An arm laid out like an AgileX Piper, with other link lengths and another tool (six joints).
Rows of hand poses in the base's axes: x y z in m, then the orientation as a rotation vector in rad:
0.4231 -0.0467 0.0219 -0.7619 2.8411 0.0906
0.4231 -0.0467 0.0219 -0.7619 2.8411 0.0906
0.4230 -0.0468 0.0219 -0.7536 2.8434 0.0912
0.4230 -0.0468 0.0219 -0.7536 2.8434 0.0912
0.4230 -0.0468 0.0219 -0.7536 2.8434 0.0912
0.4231 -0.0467 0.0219 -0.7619 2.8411 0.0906
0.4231 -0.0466 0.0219 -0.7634 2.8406 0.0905
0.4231 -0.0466 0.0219 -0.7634 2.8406 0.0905
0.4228 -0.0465 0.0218 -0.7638 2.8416 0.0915
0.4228 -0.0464 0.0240 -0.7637 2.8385 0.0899
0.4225 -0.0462 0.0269 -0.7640 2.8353 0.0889
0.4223 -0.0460 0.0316 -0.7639 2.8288 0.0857
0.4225 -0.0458 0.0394 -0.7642 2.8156 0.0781
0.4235 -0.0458 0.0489 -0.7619 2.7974 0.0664
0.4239 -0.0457 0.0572 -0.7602 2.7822 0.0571
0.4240 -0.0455 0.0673 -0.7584 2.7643 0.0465
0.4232 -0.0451 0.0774 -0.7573 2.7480 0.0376
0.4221 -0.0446 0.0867 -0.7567 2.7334 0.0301
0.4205 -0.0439 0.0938 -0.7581 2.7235 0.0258
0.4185 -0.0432 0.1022 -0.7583 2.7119 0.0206
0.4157 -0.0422 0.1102 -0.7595 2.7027 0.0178
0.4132 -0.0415 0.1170 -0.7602 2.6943 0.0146
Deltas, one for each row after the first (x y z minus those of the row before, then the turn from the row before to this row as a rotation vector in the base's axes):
0.0000 0.0000 0.0000 0.0000 0.0000 0.0000
-0.0001 -0.0001 0.0000 0.0009 0.0005 -0.0057
0.0000 0.0000 0.0000 0.0000 0.0000 0.0000
0.0000 0.0000 0.0000 0.0000 0.0000 0.0000
0.0001 0.0001 0.0000 -0.0009 -0.0005 0.0057
0.0000 0.0001 0.0000 -0.0001 -0.0002 0.0011
0.0000 0.0000 0.0000 0.0000 0.0000 0.0000
-0.0003 0.0001 -0.0001 0.0003 0.0012 0.0002
0.0000 0.0001 0.0022 -0.0002 -0.0032 0.0003
-0.0003 0.0002 0.0029 0.0001 -0.0031 0.0006
-0.0002 0.0002 0.0047 -0.0004 -0.0068 0.0007
0.0002 0.0002 0.0078 -0.0016 -0.0138 0.0016
0.0010 0.0000 0.0095 -0.0027 -0.0199 0.0004
0.0004 0.0001 0.0083 -0.0021 -0.0164 0.0005
0.0001 0.0002 0.0101 -0.0023 -0.0192 0.0008
-0.0008 0.0004 0.0101 -0.0018 -0.0172 0.0012
-0.0011 0.0005 0.0093 -0.0014 -0.0153 0.0013
-0.0016 0.0007 0.0071 -0.0007 -0.0098 0.0022
-0.0020 0.0007 0.0084 -0.0008 -0.0118 0.0016
-0.0028 0.0010 0.0080 0.0001 -0.0089 0.0021
-0.0025 0.0007 0.0068 -0.0003 -0.0083 0.0016

